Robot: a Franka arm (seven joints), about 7 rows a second.
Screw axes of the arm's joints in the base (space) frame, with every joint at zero. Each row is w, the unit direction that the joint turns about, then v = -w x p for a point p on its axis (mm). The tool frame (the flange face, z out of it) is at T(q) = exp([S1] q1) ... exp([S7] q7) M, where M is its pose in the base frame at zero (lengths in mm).
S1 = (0, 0, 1, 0, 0, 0)
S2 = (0, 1, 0, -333, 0, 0)
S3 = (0, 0, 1, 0, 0, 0)
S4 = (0, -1, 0, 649, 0, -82.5)
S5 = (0, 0, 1, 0, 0, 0)
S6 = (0, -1, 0, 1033, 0, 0)
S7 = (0, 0, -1, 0, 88, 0)
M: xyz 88 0 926 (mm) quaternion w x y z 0 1 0 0
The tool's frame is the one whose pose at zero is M.
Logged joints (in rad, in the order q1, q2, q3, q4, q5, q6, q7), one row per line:
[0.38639 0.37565 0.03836 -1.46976 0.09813 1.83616 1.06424]
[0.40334 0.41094 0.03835 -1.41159 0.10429 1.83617 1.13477]
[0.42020 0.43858 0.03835 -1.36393 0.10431 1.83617 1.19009]
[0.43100 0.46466 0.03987 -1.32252 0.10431 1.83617 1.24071]
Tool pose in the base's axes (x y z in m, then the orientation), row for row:
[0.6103 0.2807 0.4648 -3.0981 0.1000 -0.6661]
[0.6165 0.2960 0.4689 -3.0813 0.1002 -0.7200]
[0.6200 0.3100 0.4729 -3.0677 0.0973 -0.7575]
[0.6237 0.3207 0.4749 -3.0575 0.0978 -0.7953]
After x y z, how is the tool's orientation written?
As angles about the fixed x, y, z axes (roll, pitch, yaw), in radians.
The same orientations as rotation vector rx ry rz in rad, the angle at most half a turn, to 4 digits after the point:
[-2.8958 1.0053 0.1232]
[-2.8509 1.0780 0.1107]
[-2.8184 1.1275 0.0958]
[-2.7866 1.1772 0.0872]

